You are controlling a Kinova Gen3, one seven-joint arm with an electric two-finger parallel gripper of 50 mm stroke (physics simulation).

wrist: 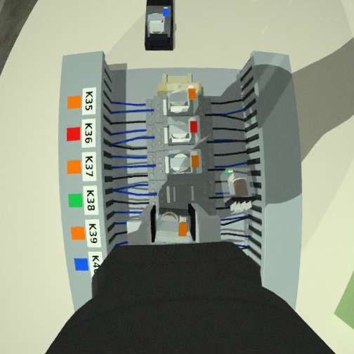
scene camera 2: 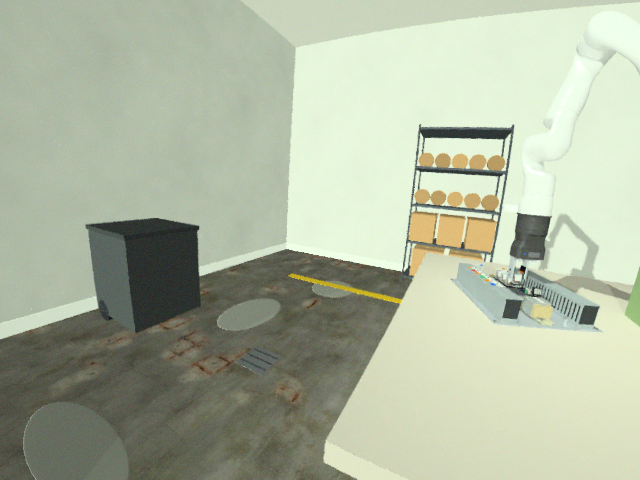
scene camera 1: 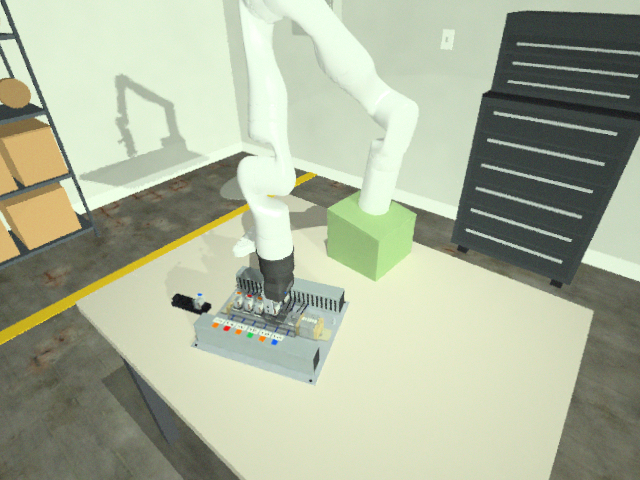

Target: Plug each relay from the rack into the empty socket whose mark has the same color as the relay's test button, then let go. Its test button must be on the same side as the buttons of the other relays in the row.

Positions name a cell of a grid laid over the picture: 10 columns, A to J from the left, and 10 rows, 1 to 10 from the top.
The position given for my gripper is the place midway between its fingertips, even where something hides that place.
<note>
I see my gripper (scene camera 2: I6) and a grey panel (wrist: D3).
My gripper is seen too in the wrist view (wrist: E7) and in scene camera 1 (scene camera 1: E7).
</note>
